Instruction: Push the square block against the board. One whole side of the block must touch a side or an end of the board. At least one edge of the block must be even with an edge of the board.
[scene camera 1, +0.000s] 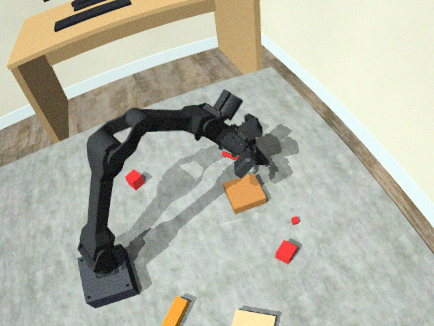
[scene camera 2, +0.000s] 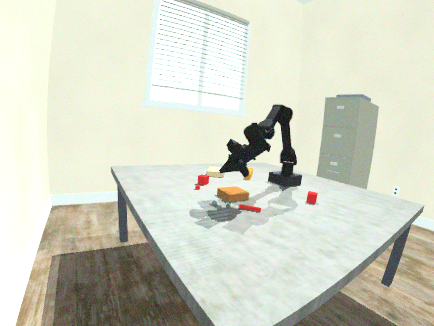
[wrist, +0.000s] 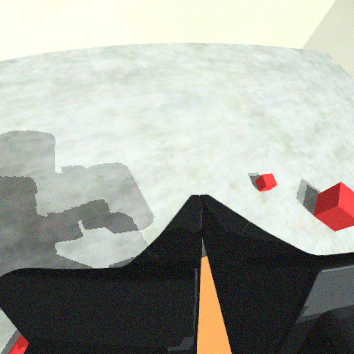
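Seen in the pictures: gripper, fingertip midpoint: (scene camera 1: 268, 163) (scene camera 2: 219, 171) (wrist: 198, 202); arm's base at its link origin: (scene camera 1: 105, 265) (scene camera 2: 287, 174).
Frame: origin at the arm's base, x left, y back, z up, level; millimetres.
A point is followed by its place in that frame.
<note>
A square orange-brown block (scene camera 1: 245, 194) @[z -27, x 93, y -434 mm] (scene camera 2: 233, 193) @[z -27, x 148, y -462 mm] lies flat on the table. Its orange surface (wrist: 210, 310) @[z -27, x 101, y -444 mm] also shows through the gap behind the fingertips in the wrist view. A flat cream piece (scene camera 1: 254, 318) @[z -27, x -253, y -322 mm] (scene camera 2: 215, 172) @[z -31, x -241, y -329 mm], which looks like the board, lies well apart from the block. It is cut off by the bottom edge in scene camera 1. My gripper (scene camera 1: 266, 162) @[z 54, x 111, y -512 mm] (scene camera 2: 220, 172) @[z 54, x 111, y -512 mm] (wrist: 198, 202) @[z 54, x 111, y -512 mm] is shut and empty, with its tips together. It hangs above the table near the square block, and no contact with the block shows.
A long yellow-orange bar (scene camera 1: 175, 311) @[z -25, x -170, y -148 mm] (scene camera 2: 248, 174) lies near the cream piece. A red stick (scene camera 1: 230, 156) @[z -45, x 260, y -449 mm] (scene camera 2: 249, 208) @[z -49, x 260, y -463 mm] lies near the block. A red cube (scene camera 1: 286, 251) @[z -16, x -121, y -463 mm] (scene camera 2: 203, 179) @[z -29, x -96, y -476 mm] (wrist: 340, 207) @[z -17, x -91, y -466 mm], a tiny one (scene camera 1: 295, 220) @[z -40, x -37, y -533 mm] (wrist: 266, 182) @[z -40, x -27, y -531 mm] and another cube (scene camera 1: 135, 179) @[z -17, x 270, y -137 mm] (scene camera 2: 312, 197) @[z -30, x 299, y -148 mm] stand around.
</note>
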